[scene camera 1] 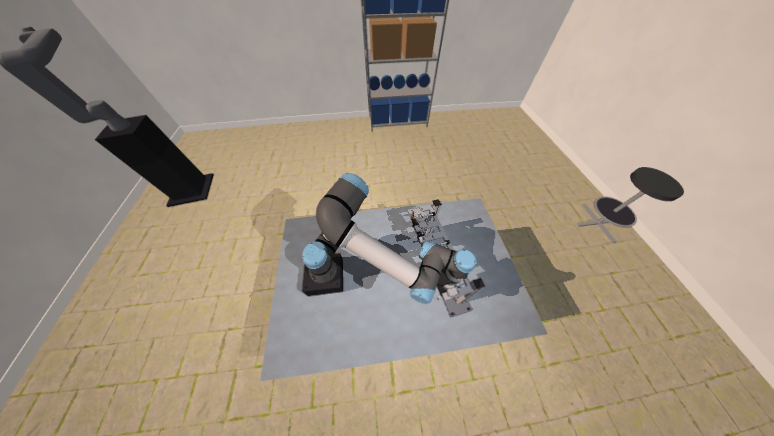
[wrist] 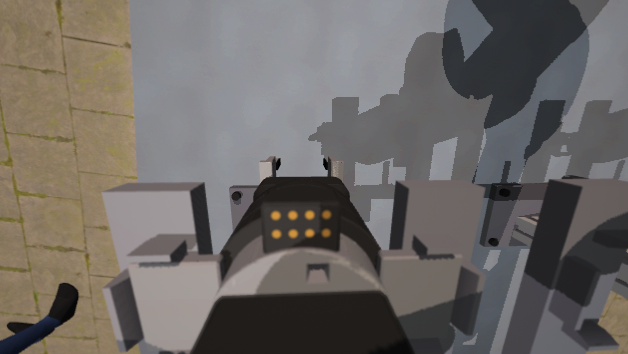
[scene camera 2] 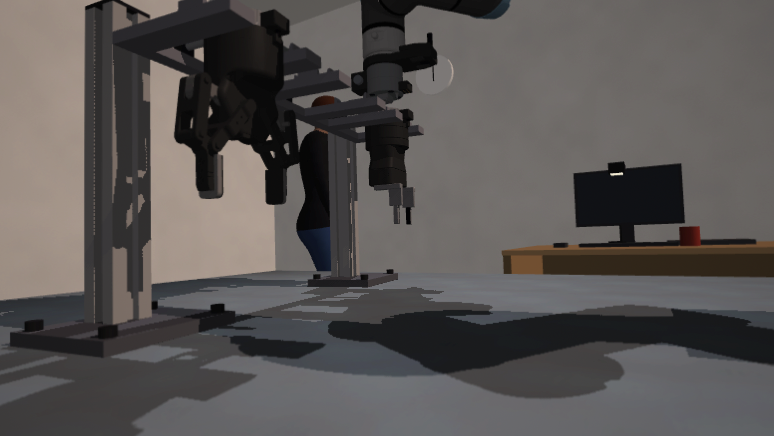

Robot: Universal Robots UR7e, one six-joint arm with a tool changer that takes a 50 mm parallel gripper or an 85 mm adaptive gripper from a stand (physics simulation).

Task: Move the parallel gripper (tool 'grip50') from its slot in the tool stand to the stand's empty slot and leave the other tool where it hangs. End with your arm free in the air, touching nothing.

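Places are measured from the arm's base along level axes (x ahead, y left, z up), in metres.
Pixels of known places: end effector, tool point: (scene camera 2: 385, 96); arm's base, origin of the base link: (scene camera 1: 323, 270).
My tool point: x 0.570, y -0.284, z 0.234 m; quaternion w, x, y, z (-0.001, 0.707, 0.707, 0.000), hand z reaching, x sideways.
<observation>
Ahead of a thing's pixels: the offset from my tool point to its top centre. "spot": to the spot under its first point. Level surfaces: height alone.
The parallel gripper (scene camera 2: 402, 215) (wrist: 302, 165) hangs in the fork slot at one end of the stand; its fingers stand apart and empty. My arm's tool changer (scene camera 2: 385, 81) carries no tool. It is upright, close above the parallel gripper, with its lower studs showing above the fork; the arm hides the joint region in scene camera 1. The gripper's round plate {spot: dx -0.025, dy -0.007, dz -0.029 m} (wrist: 280, 272) is partly hidden at the bottom of the wrist view. The adaptive gripper (scene camera 2: 243, 56) hangs in the slot at the other end. The empty slot's prong {spot: dx -0.030, dy +0.244, dz -0.059 m} (scene camera 2: 330, 83) lies between the two tools.
Stand posts (scene camera 2: 124, 189) (scene camera 2: 342, 211) rise from bolted base plates on the grey mat {dz -0.330 m} (scene camera 1: 335, 346). A person (scene camera 2: 314, 189) stands behind the stand, with legs (wrist: 30, 337) at the wrist view's lower left. A stool (scene camera 1: 656, 184), a shelf rack (scene camera 1: 403, 61) and a desk (scene camera 2: 519, 252) stand farther off.
</observation>
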